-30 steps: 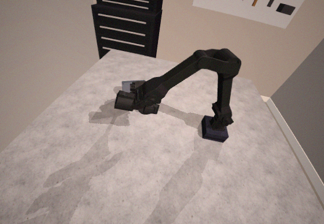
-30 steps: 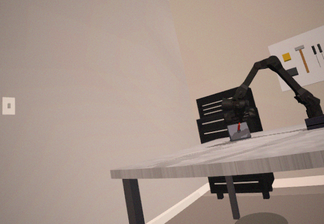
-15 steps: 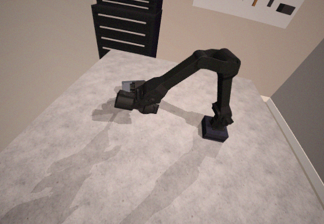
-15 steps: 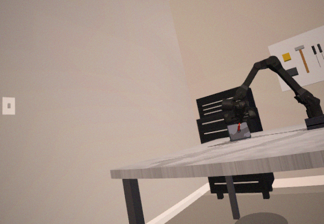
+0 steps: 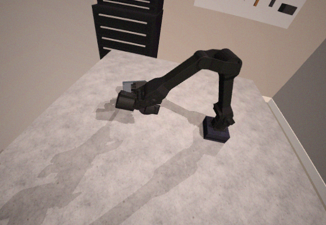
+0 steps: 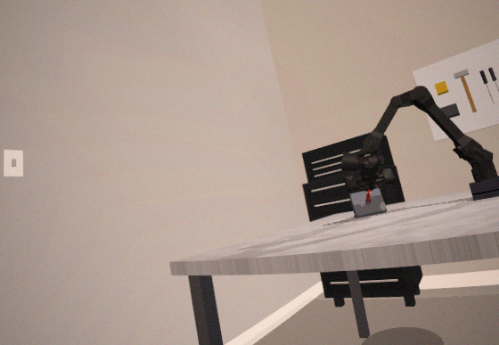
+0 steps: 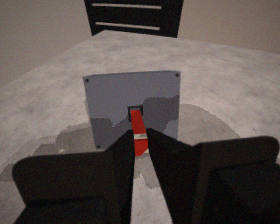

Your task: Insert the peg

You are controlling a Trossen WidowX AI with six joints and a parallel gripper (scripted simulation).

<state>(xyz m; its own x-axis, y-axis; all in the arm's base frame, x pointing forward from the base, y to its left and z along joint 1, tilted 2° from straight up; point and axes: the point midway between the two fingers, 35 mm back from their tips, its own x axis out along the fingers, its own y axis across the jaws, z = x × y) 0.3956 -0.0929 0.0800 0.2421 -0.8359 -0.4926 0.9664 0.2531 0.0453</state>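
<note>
Right now my gripper tip is 9 cm to the left of the grey sloped panel, 6 cm above it and 2 cm short of it. From my gripper tip the other things lie so: red peg 1 cm to the right, 1 cm below.
</note>
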